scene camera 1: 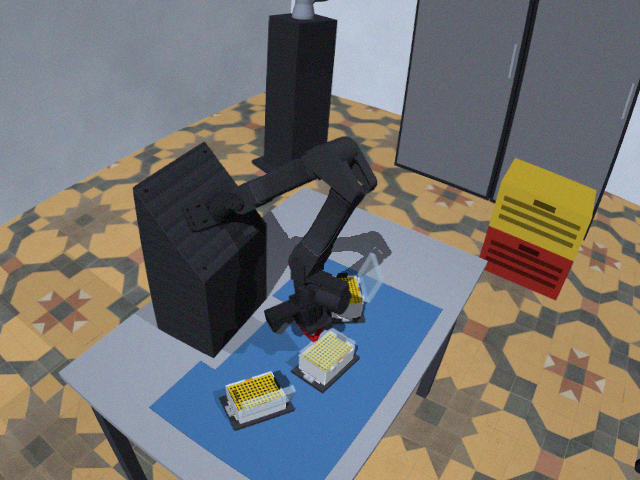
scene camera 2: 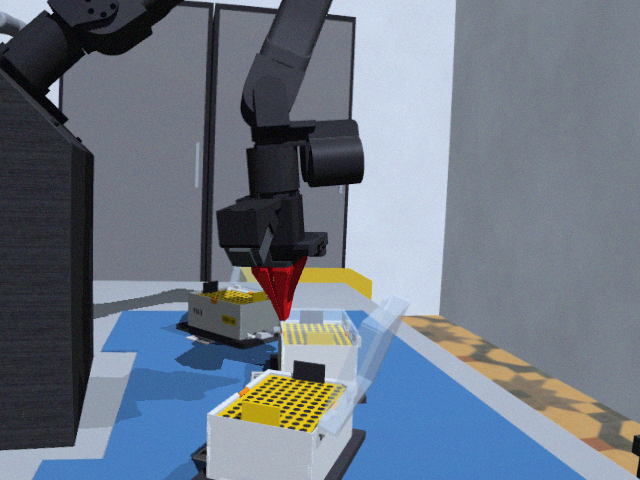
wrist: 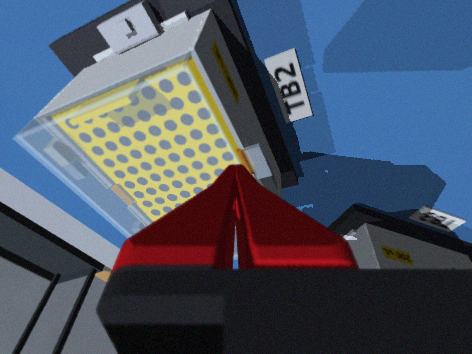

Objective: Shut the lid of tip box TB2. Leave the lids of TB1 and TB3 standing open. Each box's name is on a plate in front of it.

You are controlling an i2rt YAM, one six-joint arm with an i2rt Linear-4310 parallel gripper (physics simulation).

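Pixels of known places: gripper, fingertip midpoint: [scene camera 1: 314,340] [scene camera 2: 284,319] [wrist: 235,176]; arm's base at its link origin: [scene camera 1: 216,210] [scene camera 2: 14,78].
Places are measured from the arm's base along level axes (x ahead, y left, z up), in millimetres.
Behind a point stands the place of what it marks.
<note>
Tip box TB2 [scene camera 1: 326,358] @(x 358, y 71, z -264 mm) [scene camera 2: 318,357] @(x 341, y 42, z -295 mm) [wrist: 145,135] @(x 326, y 58, z -265 mm) is the middle box, behind its name plate [wrist: 290,85] @(x 265, y 86, z -340 mm). Its clear lid lies down over the yellow rack; whether the front catch is fastened I cannot tell. TB1 [scene camera 1: 258,405] @(x 404, y -167, z -212 mm) [scene camera 2: 258,449] @(x 314, y -180, z -301 mm) has its clear lid [scene camera 2: 382,330] @(x 400, y -198, z -200 mm) standing open, tilted back. TB3 [scene camera 1: 350,311] @(x 241, y 269, z -311 mm) [scene camera 2: 222,316] @(x 180, y 247, z -305 mm) [wrist: 395,246] @(x 190, y 241, z -317 mm) has its clear lid [scene camera 1: 371,279] @(x 228, y 353, z -244 mm) [scene camera 2: 235,276] @(x 170, y 375, z -264 mm) up, partly hidden by the fingers in the second scene view. My gripper [scene camera 1: 314,338] @(x 295, y 87, z -265 mm) [scene camera 2: 283,318] @(x 295, y 87, z -265 mm) [wrist: 235,176] @(x 295, y 87, z -265 mm) is shut and empty, its red tips close to TB2's front edge near the catch.
The boxes stand on dark bases on a blue mat [scene camera 1: 403,320] @(x 344, y 391, z -342 mm) [scene camera 2: 439,413] @(x 475, y 17, z -342 mm) on a grey table [scene camera 1: 113,356] @(x -22, y -357, z -345 mm). The black arm pedestal [scene camera 1: 180,268] @(x 72, y -149, z -65 mm) [scene camera 2: 41,310] @(x 114, y -132, z -220 mm) stands on the boxes' front side. Yellow and red cases [scene camera 1: 547,201] stand beyond the table.
</note>
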